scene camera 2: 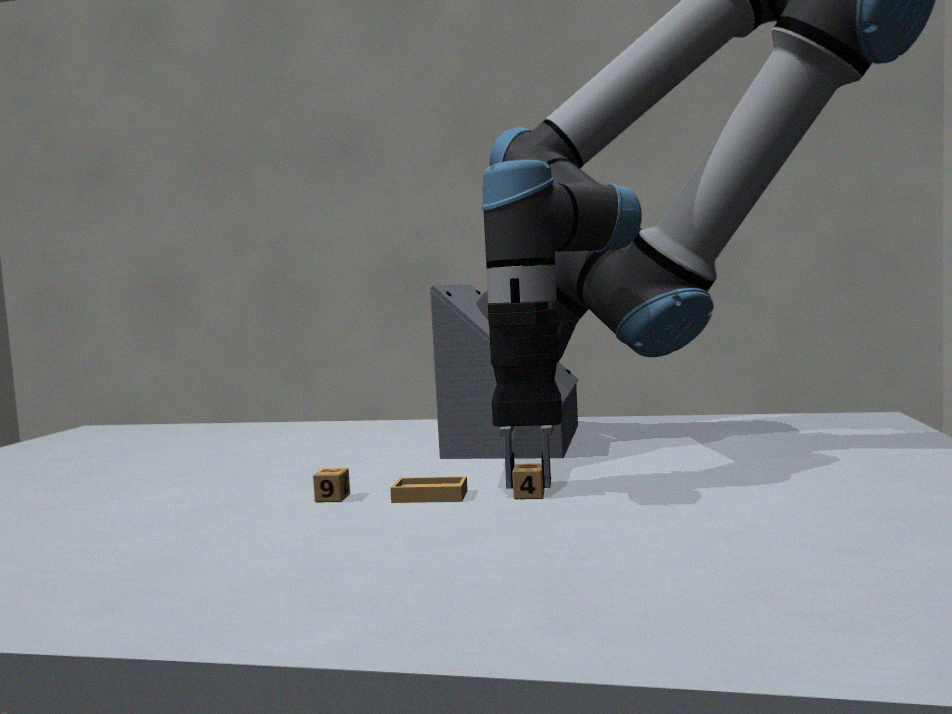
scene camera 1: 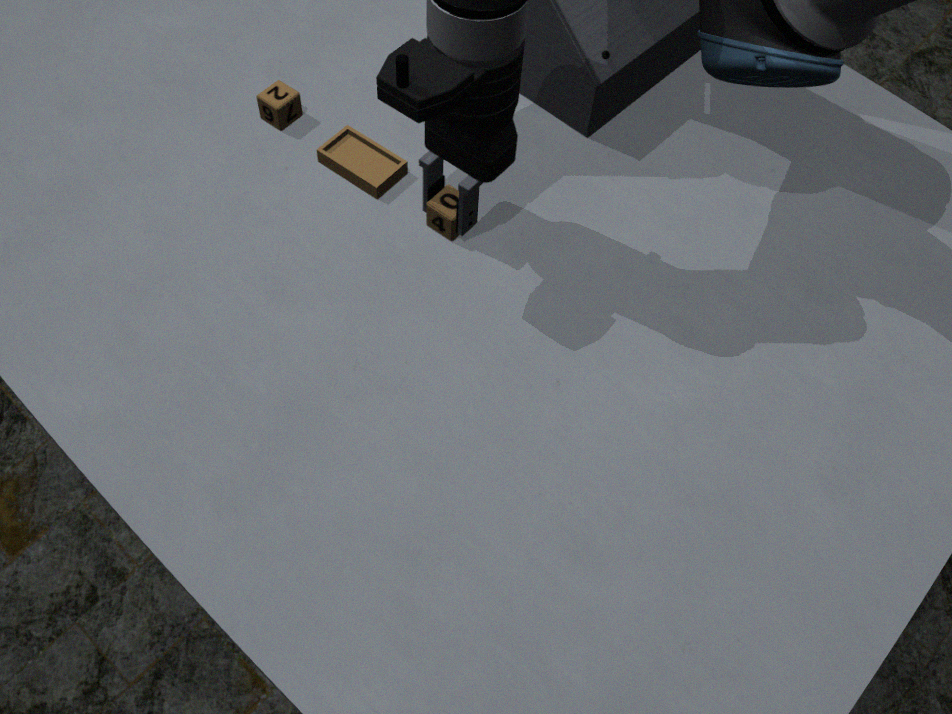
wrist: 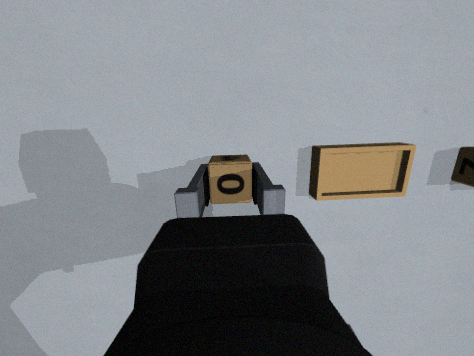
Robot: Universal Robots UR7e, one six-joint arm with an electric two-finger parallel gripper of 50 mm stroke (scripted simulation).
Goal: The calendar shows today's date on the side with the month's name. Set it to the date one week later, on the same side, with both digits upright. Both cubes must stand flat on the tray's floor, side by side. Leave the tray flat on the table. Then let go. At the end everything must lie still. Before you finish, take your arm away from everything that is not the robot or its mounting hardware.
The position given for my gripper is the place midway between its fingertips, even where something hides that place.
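Scene camera 1 gives me my gripper (scene camera 1: 449,216) together with a wooden tray (scene camera 1: 374,169). Both are there in scene camera 2, where I see the tray (scene camera 2: 415,489) and my gripper (scene camera 2: 528,485). The wrist view, too, shows me my gripper (wrist: 230,175) and the tray (wrist: 352,171).
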